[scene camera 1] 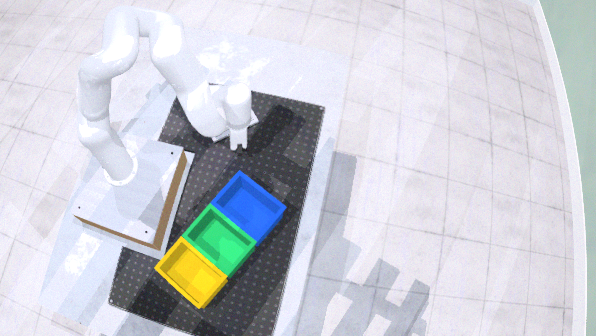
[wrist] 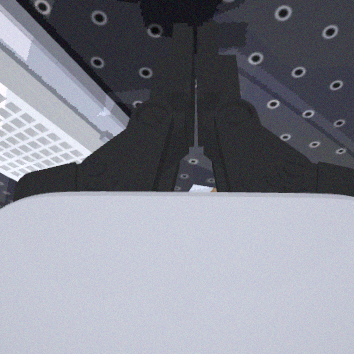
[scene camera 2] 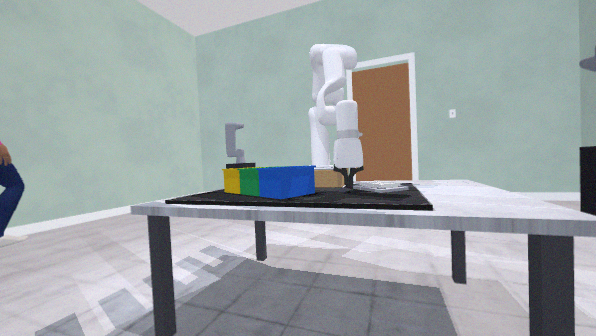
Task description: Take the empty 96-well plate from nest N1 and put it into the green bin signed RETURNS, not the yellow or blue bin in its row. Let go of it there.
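Places are measured from the arm's base along level axes (x ahead, y left, z up), in centimetres.
Where they show: gripper, between the fingertips: [scene camera 1: 239,147] [wrist: 195,53] [scene camera 2: 348,187]; arm's base, origin of its link: [scene camera 1: 121,168] [scene camera 2: 320,167].
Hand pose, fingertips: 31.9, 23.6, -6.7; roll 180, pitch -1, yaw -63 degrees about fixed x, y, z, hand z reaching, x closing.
Each offset is from my fingertips to the top centre of the thing, as dx, dy, dz. "spot": to the spot under its first point. Level surfaces: height alone.
The white 96-well plate {-8.1, +9.1, +1.1} [scene camera 2: 382,185] [wrist: 37,137] lies in a pale nest {spot: -3.4, +5.3, -0.5} [wrist: 65,67] on the black board; in scene camera 1 the arm hides much of both. My gripper [scene camera 2: 349,186] [wrist: 195,53] is shut and empty, pointing down low over the board beside the nest. In the wrist view the plate is left of the fingers, apart from them. The green bin {+6.7, -31.5, +8.4} [scene camera 1: 222,242] [scene camera 2: 249,181] stands in the middle of its row, between the blue bin [scene camera 1: 252,210] [scene camera 2: 287,181] and the yellow bin {spot: +1.8, -43.6, -0.9} [scene camera 1: 192,275] [scene camera 2: 231,181]. No RETURNS sign is readable. The green bin's visible inside is empty.
The black perforated board {dz -1.5} [scene camera 1: 305,125] [scene camera 2: 400,203] [wrist: 310,97] carries the nest and bins. The blue bin is the one nearest the gripper. The arm's base stands on a white-topped wooden block [scene camera 1: 145,200] beside the board. The pale table [scene camera 2: 500,220] extends past the board.
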